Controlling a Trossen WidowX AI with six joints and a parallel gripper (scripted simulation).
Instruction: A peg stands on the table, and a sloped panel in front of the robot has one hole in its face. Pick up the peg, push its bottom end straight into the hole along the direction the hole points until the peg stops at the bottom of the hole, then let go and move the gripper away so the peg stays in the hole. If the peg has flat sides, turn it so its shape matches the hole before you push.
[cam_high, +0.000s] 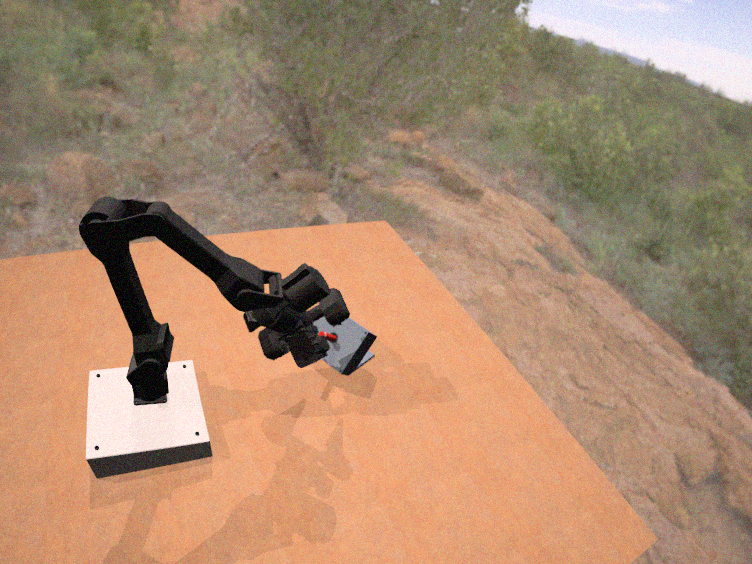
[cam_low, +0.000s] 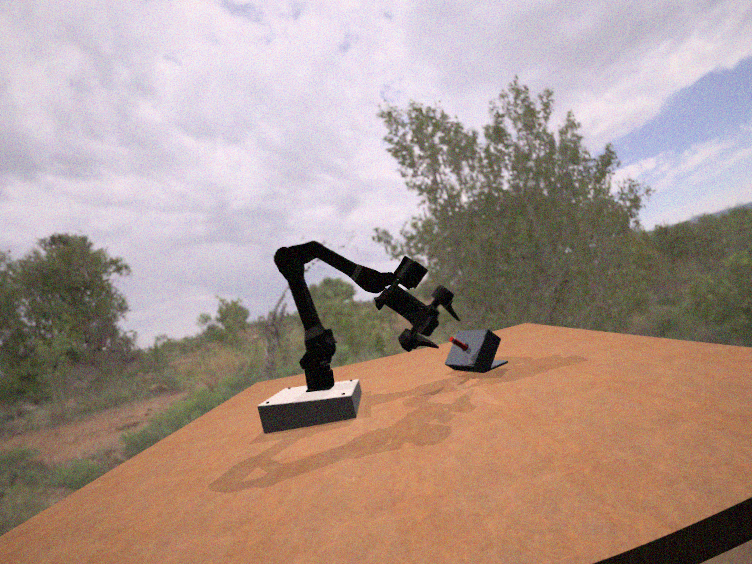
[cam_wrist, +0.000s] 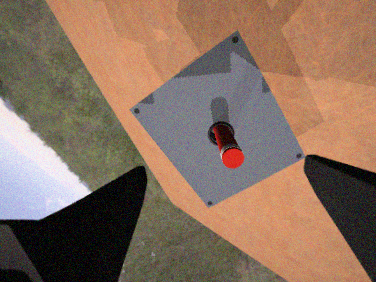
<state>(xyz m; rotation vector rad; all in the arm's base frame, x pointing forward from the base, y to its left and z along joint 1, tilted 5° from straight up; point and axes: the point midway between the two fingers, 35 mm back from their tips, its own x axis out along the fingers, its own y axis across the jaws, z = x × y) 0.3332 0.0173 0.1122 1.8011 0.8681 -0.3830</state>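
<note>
My gripper tip is 2 cm short of the round red peg, 2 cm to the right of it and 3 cm above it. From my gripper tip the other things lie so: grey sloped panel: 6 cm ahead, 4 cm to the left, 7 cm below.
</note>
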